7 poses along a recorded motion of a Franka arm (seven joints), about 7.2 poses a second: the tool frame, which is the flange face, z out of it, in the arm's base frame.
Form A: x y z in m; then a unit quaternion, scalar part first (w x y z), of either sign.
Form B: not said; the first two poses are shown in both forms.
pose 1, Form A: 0.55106 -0.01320 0.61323 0.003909 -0.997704 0.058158 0.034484
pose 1, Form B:
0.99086 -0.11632 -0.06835 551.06
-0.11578 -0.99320 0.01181 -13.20
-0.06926 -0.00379 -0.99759 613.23
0 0 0 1

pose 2, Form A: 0.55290 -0.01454 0.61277 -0.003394 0.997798 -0.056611 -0.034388
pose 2, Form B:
0.99123 -0.11321 -0.06824 552.90
-0.11274 -0.99357 0.01067 -14.54
-0.06901 -0.00288 -0.99761 612.77
0 0 0 1

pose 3, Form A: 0.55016 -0.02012 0.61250 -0.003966 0.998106 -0.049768 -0.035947
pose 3, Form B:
0.99246 -0.09963 -0.07136 550.16
-0.09906 -0.99501 0.01149 -20.12
-0.07215 -0.00434 -0.99738 612.50
0 0 0 1

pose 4, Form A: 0.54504 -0.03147 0.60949 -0.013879 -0.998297 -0.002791 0.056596
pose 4, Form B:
0.99358 0.00714 -0.11292 545.04
0.00400 -0.99960 -0.02803 -31.47
-0.11308 0.02739 -0.99321 609.49
0 0 0 1

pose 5, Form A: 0.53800 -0.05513 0.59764 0.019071 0.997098 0.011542 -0.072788
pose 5, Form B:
0.98914 0.02579 -0.14471 538.00
0.02024 -0.99901 -0.03971 -55.13
-0.14559 0.03635 -0.98868 597.64
0 0 0 1

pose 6, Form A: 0.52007 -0.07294 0.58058 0.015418 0.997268 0.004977 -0.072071
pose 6, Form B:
0.98956 0.01215 -0.14359 520.07
0.00770 -0.99948 -0.03147 -72.94
-0.14390 0.03003 -0.98914 580.58
0 0 0 1

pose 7, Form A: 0.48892 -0.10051 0.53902 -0.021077 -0.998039 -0.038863 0.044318
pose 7, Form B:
0.99305 0.07944 -0.08682 488.92
0.07571 -0.99609 -0.04552 -100.51
-0.09010 0.03863 -0.99518 539.02
0 0 0 1

